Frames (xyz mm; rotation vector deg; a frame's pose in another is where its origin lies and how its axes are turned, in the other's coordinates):
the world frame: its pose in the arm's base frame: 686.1 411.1 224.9 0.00 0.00 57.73
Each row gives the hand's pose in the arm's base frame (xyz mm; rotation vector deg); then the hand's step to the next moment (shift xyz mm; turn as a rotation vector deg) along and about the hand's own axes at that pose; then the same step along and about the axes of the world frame.
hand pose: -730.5 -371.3 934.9 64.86 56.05 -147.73
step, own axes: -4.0 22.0 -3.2 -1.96 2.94 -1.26
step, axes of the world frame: -6.0 -19.4 -9.9 0.31 -3.67 -0.73
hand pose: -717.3 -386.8 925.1 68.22 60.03 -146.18
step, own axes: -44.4 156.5 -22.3 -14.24 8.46 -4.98
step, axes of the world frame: -36.7 -147.6 -61.8 4.02 -16.46 3.48
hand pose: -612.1 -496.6 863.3 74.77 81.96 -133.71
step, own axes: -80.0 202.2 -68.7 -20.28 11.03 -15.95
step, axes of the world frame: 30.8 -206.0 -92.8 14.59 -23.64 3.99
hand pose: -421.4 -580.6 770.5 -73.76 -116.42 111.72
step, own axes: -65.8 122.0 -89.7 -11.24 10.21 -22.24
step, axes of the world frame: 98.2 -122.1 -52.1 21.84 -15.68 1.51
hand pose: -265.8 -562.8 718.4 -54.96 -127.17 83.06
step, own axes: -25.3 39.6 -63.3 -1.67 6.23 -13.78
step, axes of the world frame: 67.8 -39.8 -5.8 14.52 -4.53 0.54
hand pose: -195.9 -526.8 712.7 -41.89 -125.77 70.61
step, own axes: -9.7 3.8 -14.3 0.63 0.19 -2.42
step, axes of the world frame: 12.3 -12.6 1.5 2.28 0.04 1.04
